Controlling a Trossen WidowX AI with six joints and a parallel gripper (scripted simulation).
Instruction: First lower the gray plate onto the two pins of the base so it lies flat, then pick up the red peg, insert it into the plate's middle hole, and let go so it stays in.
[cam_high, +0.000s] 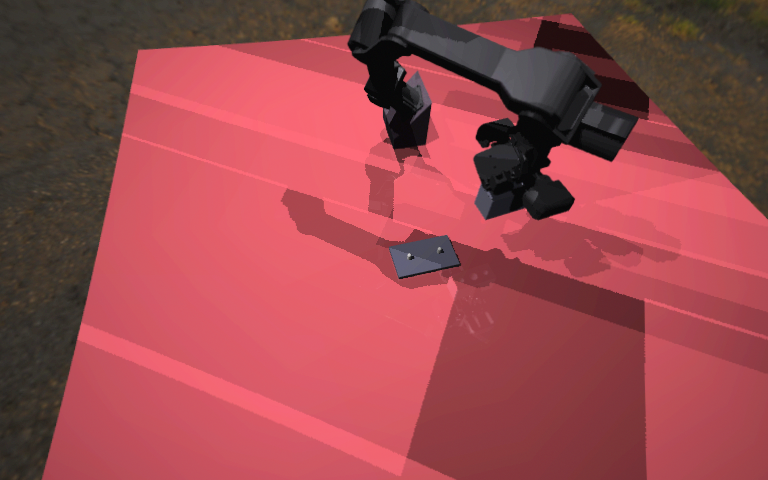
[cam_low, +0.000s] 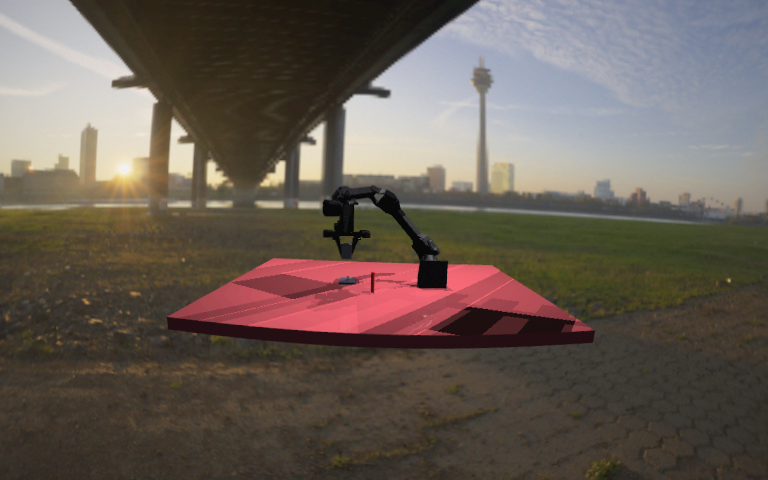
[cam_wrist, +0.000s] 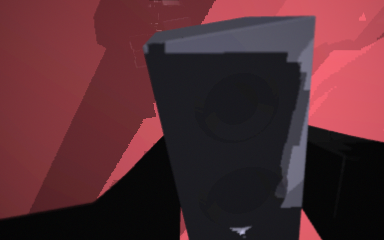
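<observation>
The dark base lies 130 mm to the right of my gripper tip, 130 mm below it and 20 mm ahead of it. The rest, counted from my gripper tip: gray plate: 30 mm above; red peg: 120 mm behind, 90 mm below, 40 mm to the left.
</observation>
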